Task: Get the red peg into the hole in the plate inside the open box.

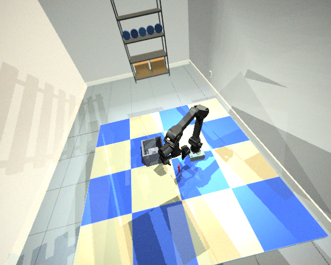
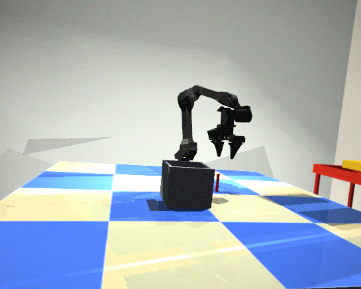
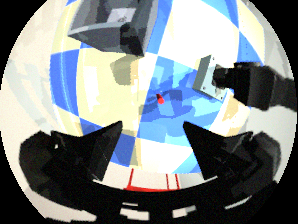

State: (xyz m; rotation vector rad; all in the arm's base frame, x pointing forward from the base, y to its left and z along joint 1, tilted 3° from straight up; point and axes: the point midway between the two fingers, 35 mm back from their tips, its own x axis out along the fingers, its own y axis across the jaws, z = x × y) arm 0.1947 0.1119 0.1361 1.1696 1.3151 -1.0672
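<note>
Now: gripper tip 20 mm past the red peg, 20 mm to the left of it and 110 mm above it.
</note>
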